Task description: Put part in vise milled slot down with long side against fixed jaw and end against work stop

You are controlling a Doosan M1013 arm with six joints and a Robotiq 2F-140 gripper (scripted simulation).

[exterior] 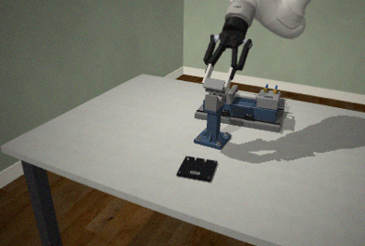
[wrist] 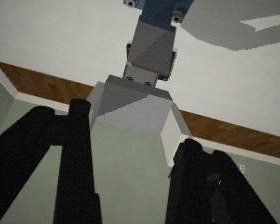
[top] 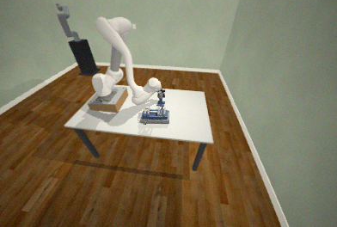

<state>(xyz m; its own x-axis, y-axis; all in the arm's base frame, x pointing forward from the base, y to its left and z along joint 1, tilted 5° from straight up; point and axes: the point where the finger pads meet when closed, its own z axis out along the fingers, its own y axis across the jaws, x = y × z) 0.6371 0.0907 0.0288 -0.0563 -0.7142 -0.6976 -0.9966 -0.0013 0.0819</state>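
The part lies 20 mm to the left of my hand and 20 mm below it. The rest, counted from my hand: work stop (50 mm ahead, 150 mm to the right, 110 mm below); blue foot (20 mm to the left, 200 mm below); blue v-block stand (20 mm to the left, 140 mm below).
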